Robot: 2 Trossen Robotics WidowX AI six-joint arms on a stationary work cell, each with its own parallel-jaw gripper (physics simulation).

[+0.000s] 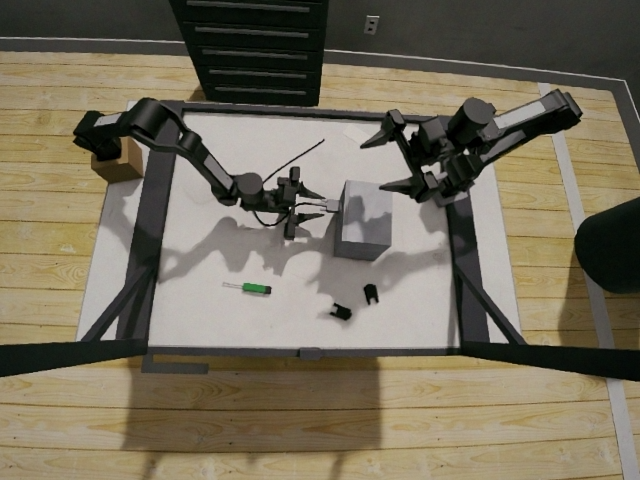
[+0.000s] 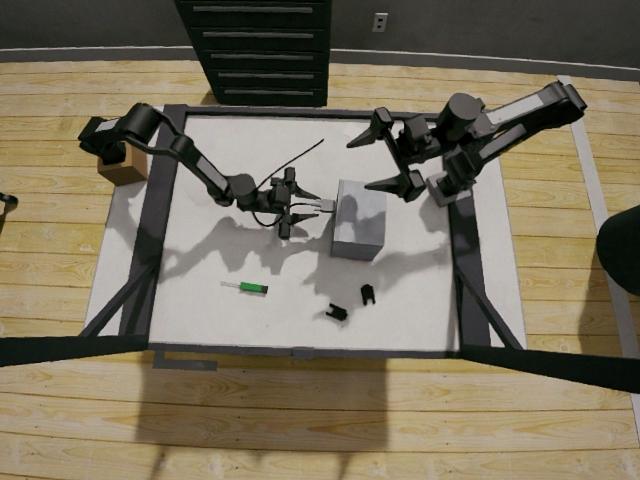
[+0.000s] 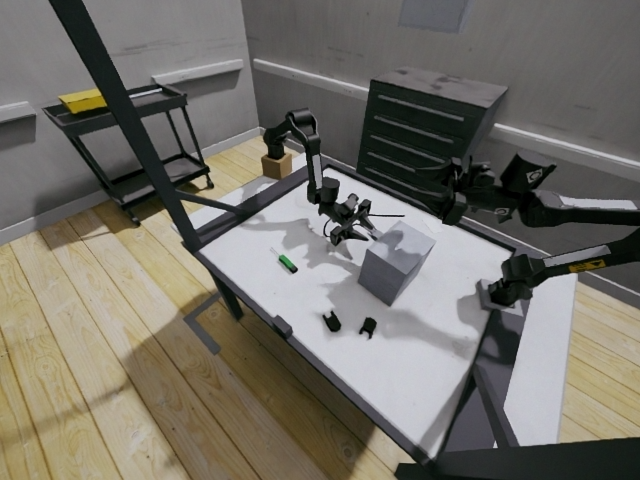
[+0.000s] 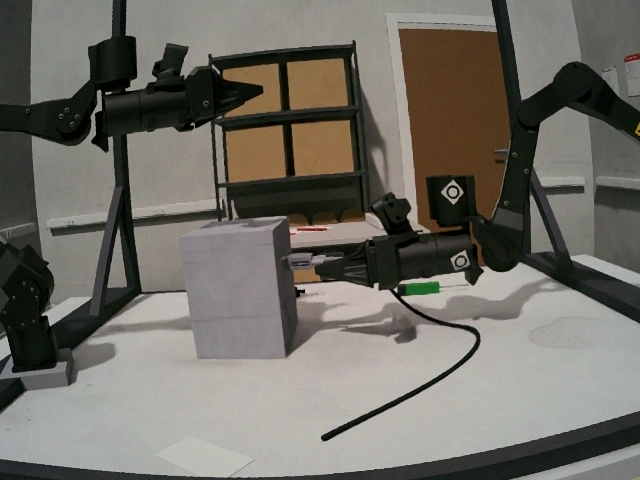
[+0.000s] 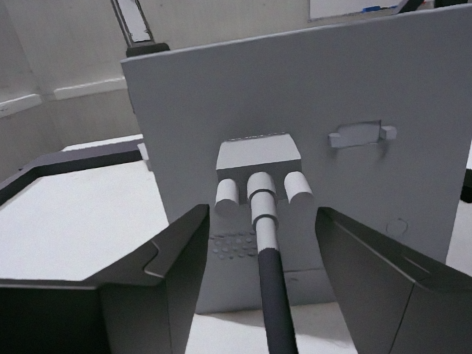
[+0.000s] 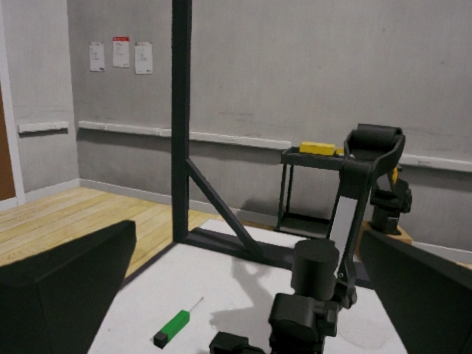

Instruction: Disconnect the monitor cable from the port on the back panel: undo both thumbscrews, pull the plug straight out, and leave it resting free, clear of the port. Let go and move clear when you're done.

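Places are measured from the left arm's base along level axes (x ahead, y left, z up), in millimetres.
Where they show: left gripper, between the fingertips: (image 1: 325,207) (image 2: 320,206) (image 3: 372,235) (image 4: 315,269) (image 5: 263,216); right gripper, between the fingertips: (image 1: 369,167) (image 2: 355,166) (image 3: 413,180) (image 4: 253,95) (image 6: 250,236); left arm's base, origin of its link: (image 1: 109,149) (image 2: 114,153) (image 3: 276,155) (image 6: 384,228); right arm's base, origin of its link: (image 1: 447,187) (image 2: 449,185) (image 3: 501,296) (image 4: 36,362).
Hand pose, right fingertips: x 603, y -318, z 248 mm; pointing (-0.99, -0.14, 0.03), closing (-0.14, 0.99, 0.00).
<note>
Each offset is from my right fingertips to the top centre of the thing. "*": to the spot under its first point.
The grey box {28 mm right, 27 mm ahead, 174 mm down} (image 1: 364,250) (image 2: 357,250) (image 3: 379,279) (image 4: 237,299) (image 5: 300,90) stands on the table. The pale plug {26 mm left, 57 mm back, 216 mm down} (image 1: 332,206) (image 2: 328,205) (image 4: 299,260) (image 5: 259,152) sits against its back panel, with a left thumbscrew {34 mm left, 42 mm back, 220 mm down} (image 5: 227,194) and a right thumbscrew {11 mm left, 51 mm back, 220 mm down} (image 5: 297,186) beside the cable stem. The black cable (image 5: 274,295) (image 4: 413,396) runs back between my left fingers and curves onto the table. My left gripper (image 5: 263,216) (image 1: 323,206) (image 2: 318,206) is partly open, its fingertips either side of the plug's rear, apart from the thumbscrews. My right gripper (image 1: 371,166) (image 2: 356,165) (image 6: 250,236) is wide open and empty, high above the box's far side.
A green screwdriver {120 mm right, 304 mm back, 320 mm down} (image 1: 254,288) (image 2: 252,287) (image 3: 285,262) (image 6: 175,325) lies near the front left. Two small black clips, one left (image 1: 341,311) and one right (image 1: 371,293), lie in front of the box. An empty second port {* 36 mm right, 34 mm back, 225 mm down} (image 5: 360,135) is on the panel. A dark frame (image 1: 227,351) borders the table.
</note>
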